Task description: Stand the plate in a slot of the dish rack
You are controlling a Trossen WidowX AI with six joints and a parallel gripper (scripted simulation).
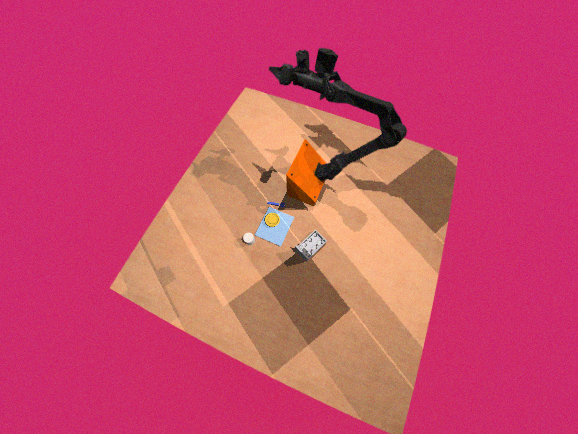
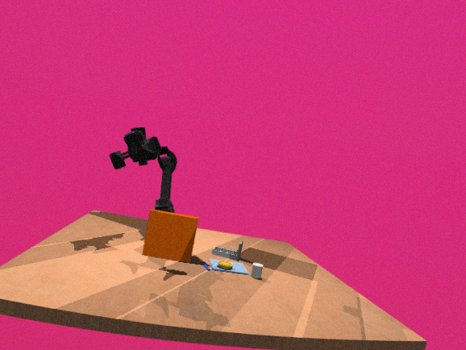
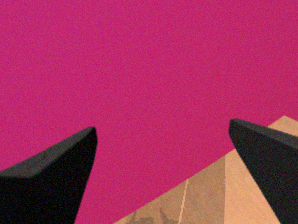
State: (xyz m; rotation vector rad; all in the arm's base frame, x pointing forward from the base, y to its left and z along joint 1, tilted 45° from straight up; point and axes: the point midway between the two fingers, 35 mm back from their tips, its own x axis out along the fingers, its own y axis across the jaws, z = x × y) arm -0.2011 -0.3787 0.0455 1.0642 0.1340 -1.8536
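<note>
The yellow plate lies 45 cm ahead of my gripper tip, 38 cm below it and 13 cm to the left of it. Round my gripper tip: grey dish rack 50 cm ahead, 38 cm below, 33 cm to the left; light blue mat 47 cm ahead, 40 cm below, 14 cm to the left.
</note>
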